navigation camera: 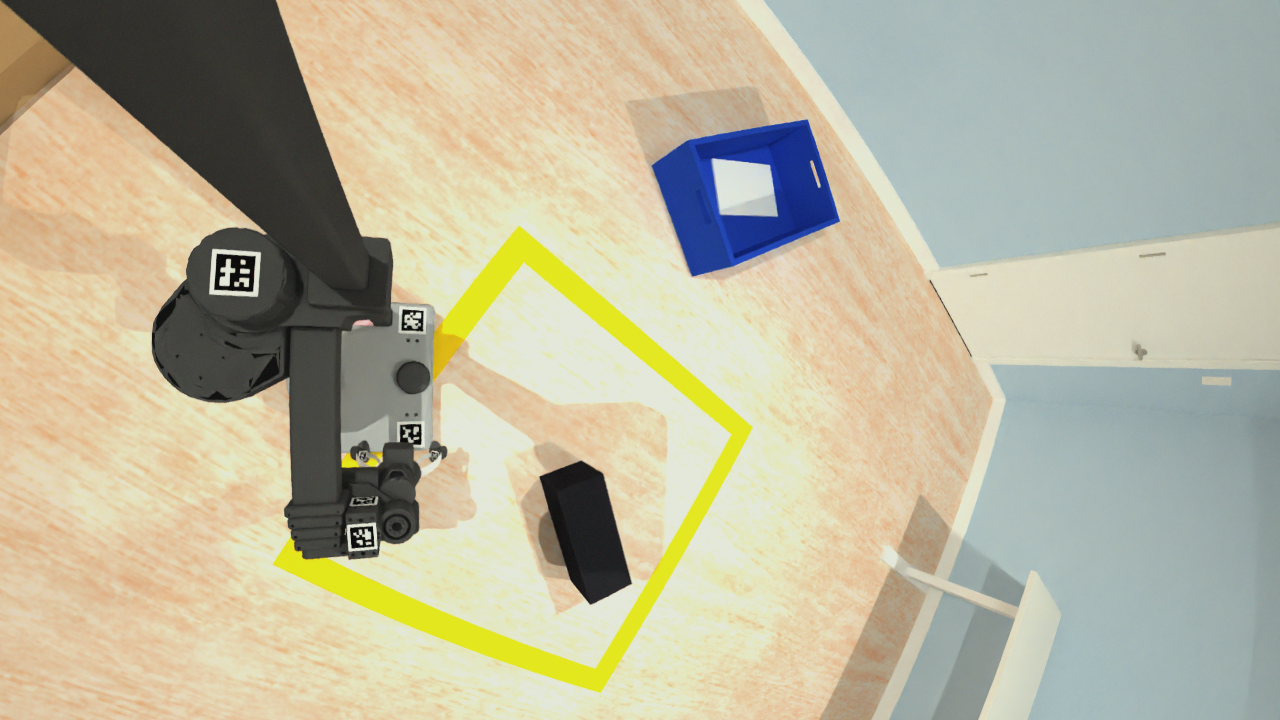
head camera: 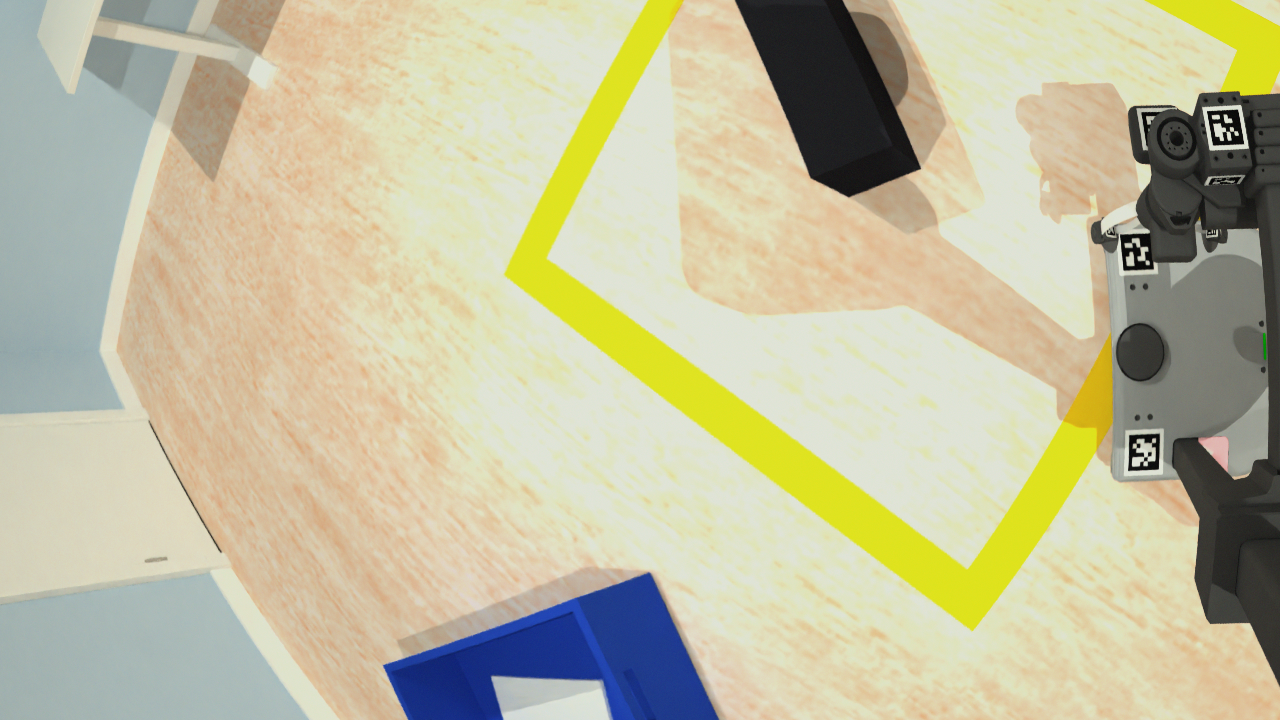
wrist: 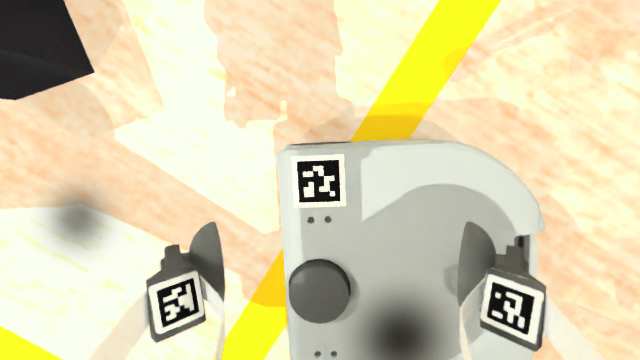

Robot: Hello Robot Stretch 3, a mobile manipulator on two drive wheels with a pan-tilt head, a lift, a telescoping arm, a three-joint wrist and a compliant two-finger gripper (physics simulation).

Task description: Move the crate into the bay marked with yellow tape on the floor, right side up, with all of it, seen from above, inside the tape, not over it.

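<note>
The blue crate stands upright on the floor, open side up, outside the tape, with a white block in it. The head camera's lower edge cuts it off; it does not show in the wrist view. The yellow tape outlines the bay; the robot's base and arm hide parts of it. My gripper is open, fingers wide apart with nothing between them. It hangs by the base's edge, apart from the crate.
A long black box lies inside the tape. My grey base overlaps one tape side. A white door and blue walls stand beyond the crate. A white piece of furniture stands by the wall.
</note>
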